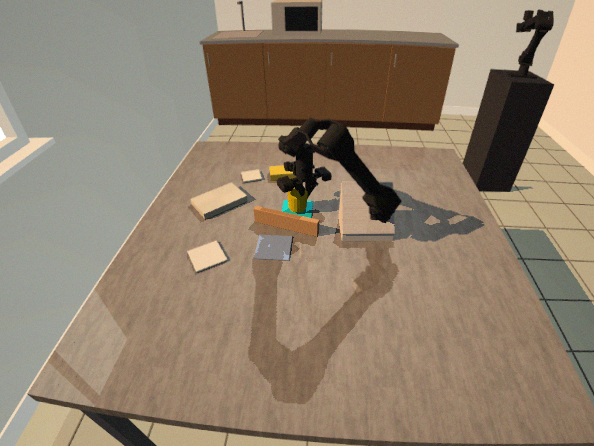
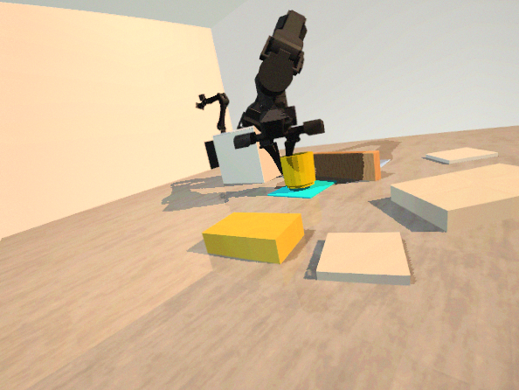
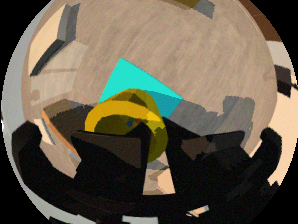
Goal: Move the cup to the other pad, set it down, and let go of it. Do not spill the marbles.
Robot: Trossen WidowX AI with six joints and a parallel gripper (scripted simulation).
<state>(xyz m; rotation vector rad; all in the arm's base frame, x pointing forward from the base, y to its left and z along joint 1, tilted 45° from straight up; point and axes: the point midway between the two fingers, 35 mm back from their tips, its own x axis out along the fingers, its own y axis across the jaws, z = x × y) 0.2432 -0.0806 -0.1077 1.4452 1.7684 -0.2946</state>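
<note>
The yellow cup lies 2 cm ahead of my gripper tip and 1 cm to the left of it. From my gripper tip the other things lie so: thin tan tile (22 cm ahead, 22 cm to the right, 3 cm below); then wooden block (6 cm ahead, 11 cm to the left, 2 cm below); then yellow block (9 cm ahead, 22 cm to the right, 2 cm below).
</note>
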